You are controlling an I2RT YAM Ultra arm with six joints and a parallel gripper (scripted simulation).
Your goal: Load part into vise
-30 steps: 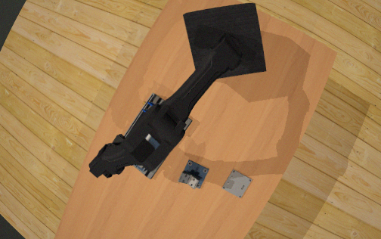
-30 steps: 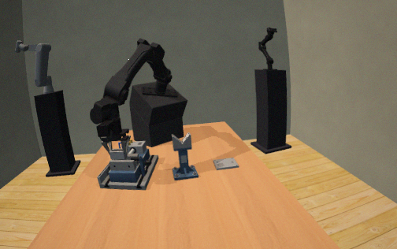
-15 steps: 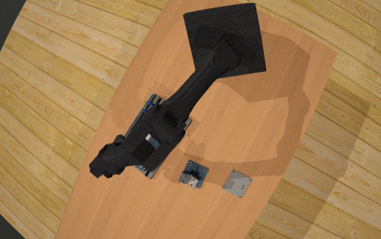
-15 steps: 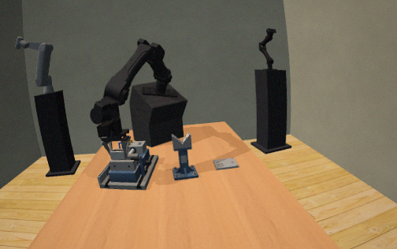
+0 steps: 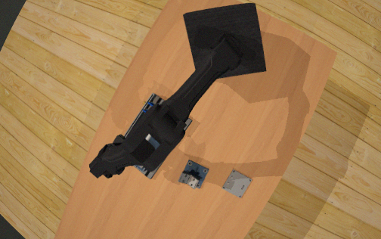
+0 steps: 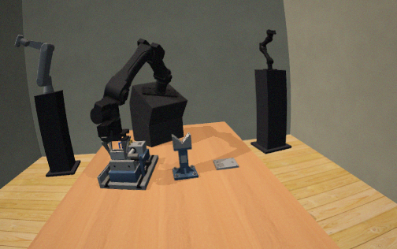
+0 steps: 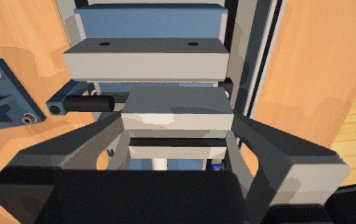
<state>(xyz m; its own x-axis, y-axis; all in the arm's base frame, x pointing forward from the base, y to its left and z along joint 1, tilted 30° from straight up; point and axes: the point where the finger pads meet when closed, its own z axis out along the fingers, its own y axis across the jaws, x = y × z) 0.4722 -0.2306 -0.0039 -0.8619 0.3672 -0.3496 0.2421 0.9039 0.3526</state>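
Right now my hand is 10 mm below the part. Also, from my hand: black rod: 20 mm ahead, 60 mm to the left, 20 mm below; then moving jaw: 20 mm behind, 30 mm to the left, 30 mm below; then fixed jaw: 40 mm ahead, 10 mm to the left, 30 mm below.
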